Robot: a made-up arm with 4 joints.
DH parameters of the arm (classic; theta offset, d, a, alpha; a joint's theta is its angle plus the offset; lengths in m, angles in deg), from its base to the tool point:
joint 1: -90 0.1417 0.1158 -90
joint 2: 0 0.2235 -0.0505 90
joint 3: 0 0.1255 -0.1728 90
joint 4: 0 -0.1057 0.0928 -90
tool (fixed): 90 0.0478 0 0
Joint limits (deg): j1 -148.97..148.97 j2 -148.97..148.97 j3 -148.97..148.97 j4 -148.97..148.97
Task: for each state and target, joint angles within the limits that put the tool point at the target. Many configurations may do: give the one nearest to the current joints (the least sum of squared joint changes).
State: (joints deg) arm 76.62 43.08 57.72 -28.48
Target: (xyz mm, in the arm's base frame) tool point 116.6 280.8 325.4
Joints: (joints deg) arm 81.19 41.79 21.99 -36.93
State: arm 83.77 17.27 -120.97 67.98
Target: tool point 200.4 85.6 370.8
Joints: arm 53.07 -26.78 -148.97 24.70
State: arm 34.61 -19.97 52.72 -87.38
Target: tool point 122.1 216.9 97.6
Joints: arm 38.89 -21.72 38.82 -86.28
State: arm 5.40 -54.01 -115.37 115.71
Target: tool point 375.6 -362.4 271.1
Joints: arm -11.54 6.38 -111.53 140.95
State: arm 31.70 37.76 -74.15 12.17
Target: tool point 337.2 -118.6 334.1
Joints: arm 11.85 1.42 -96.18 13.81
